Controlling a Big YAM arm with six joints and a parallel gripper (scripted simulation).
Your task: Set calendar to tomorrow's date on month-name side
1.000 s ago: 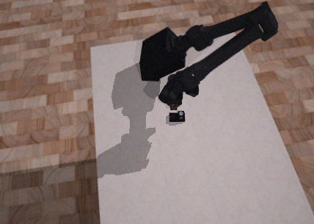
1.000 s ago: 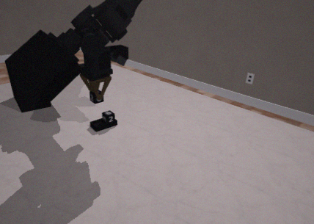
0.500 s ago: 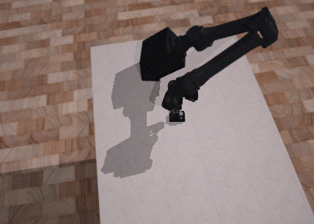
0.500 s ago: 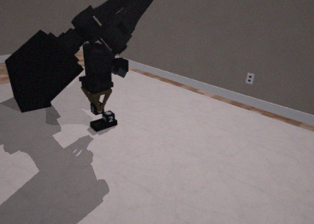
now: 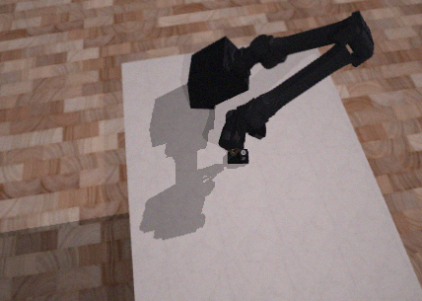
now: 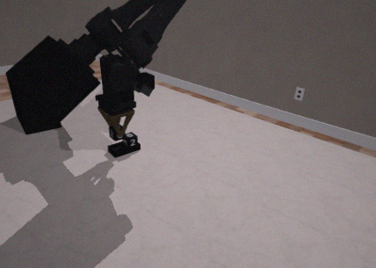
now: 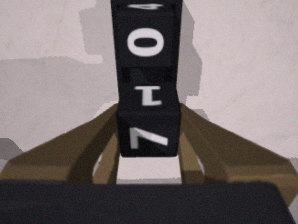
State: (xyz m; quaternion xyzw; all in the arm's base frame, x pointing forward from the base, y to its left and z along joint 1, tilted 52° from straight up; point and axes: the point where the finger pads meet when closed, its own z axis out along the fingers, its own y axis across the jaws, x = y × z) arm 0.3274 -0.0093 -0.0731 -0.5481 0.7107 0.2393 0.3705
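Now: hand right at the black digit cube. From my hand the other things lie so: black tray: 60 mm below, 20 mm to the left.
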